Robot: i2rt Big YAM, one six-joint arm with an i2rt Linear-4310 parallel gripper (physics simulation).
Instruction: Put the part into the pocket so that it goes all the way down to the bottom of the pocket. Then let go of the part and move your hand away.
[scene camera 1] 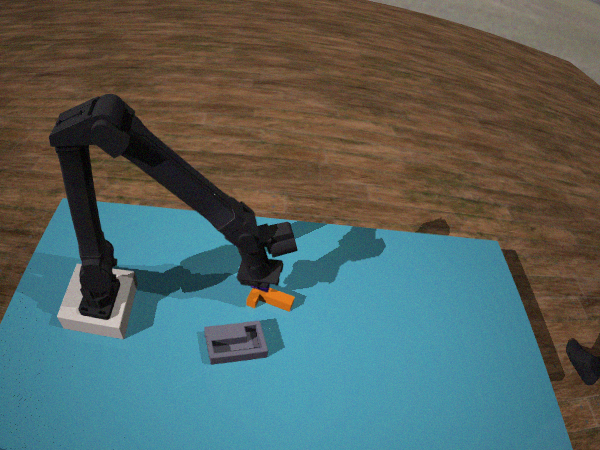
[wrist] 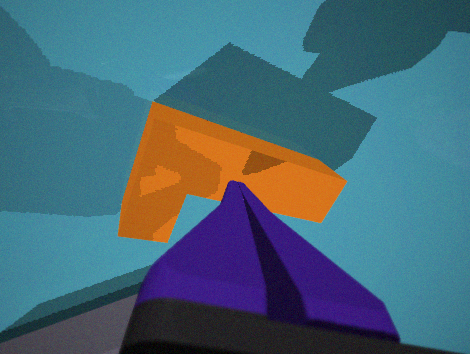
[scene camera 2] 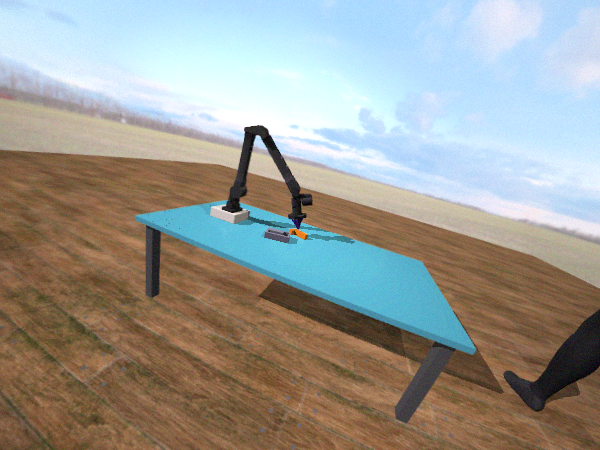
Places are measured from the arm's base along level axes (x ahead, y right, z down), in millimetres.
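Pixels of known places: gripper, fingertip midpoint: [scene camera 1: 267, 290] [wrist: 232, 192] [scene camera 2: 298, 229]; arm's base, origin of the base link: [scene camera 1: 100, 298] [scene camera 2: 232, 209].
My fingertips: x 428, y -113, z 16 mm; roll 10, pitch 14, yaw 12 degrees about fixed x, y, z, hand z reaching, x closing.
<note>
Ahead of a thing's pixels: the offset from my fingertips to its top centre. Level surfaces: height alone.
The orange L-shaped part {dx +11, dy +16, dz +11 mm} [scene camera 1: 277, 298] [scene camera 2: 301, 234] [wrist: 296, 190] lies flat on the blue table {dz +41 mm} [scene camera 1: 387, 362]. My gripper [scene camera 1: 262, 287] [scene camera 2: 295, 224] [wrist: 232, 192] points straight down over the part. Its purple fingers are pressed together with nothing between them, and their tips are at the part's top face. The grey pocket block {dx -69, dy +155, dz +5 mm} [scene camera 1: 216, 334] [scene camera 2: 277, 236] stands just in front of the part, its L-shaped pocket empty. In the wrist view only a corner of the block [wrist: 56, 335] shows at the bottom left.
The arm's white base [scene camera 1: 123, 303] [scene camera 2: 230, 213] stands at the table's left. A person's dark foot and leg [scene camera 1: 584, 362] [scene camera 2: 562, 362] are on the wooden floor beyond the table's right edge.
</note>
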